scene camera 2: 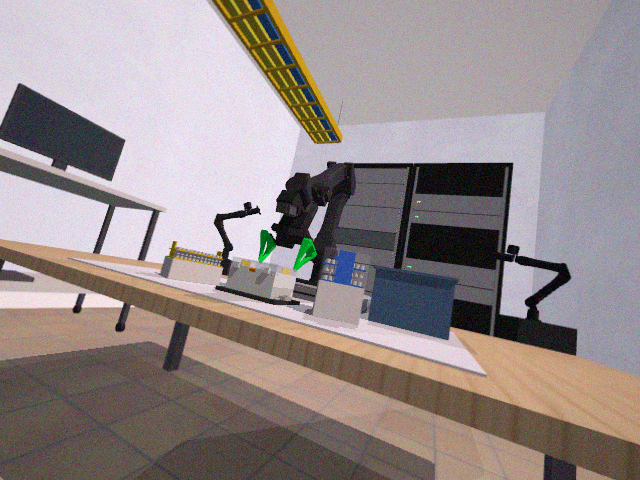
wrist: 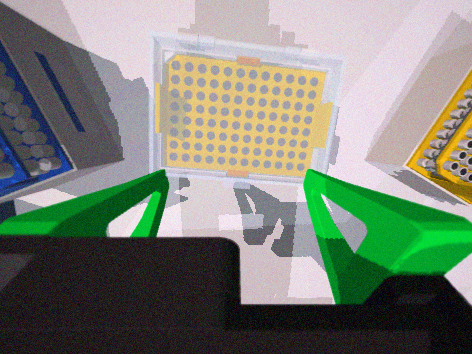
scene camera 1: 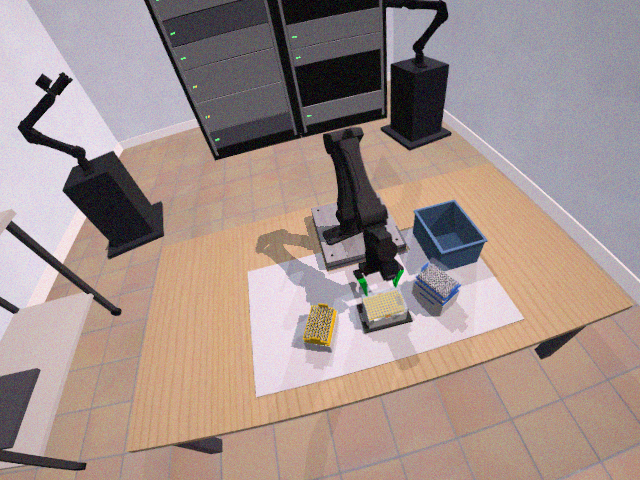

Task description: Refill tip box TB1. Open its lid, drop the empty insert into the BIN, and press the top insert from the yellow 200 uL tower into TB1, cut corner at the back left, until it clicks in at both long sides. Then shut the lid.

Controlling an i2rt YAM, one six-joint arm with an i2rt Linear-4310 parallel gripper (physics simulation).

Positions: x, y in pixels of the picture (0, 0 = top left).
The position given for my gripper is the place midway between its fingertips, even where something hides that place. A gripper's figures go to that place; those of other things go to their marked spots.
Scene:
My gripper point(scene camera 2: 276, 266): 0.64 m from the lens. A 200 uL tower point(scene camera 2: 341, 284) is 0.48 m from the lens. A blue bin point(scene camera 2: 419, 302) is 0.59 m from the lens. The marked spots on the blue bin and the 200 uL tower are 0.19 m apart.

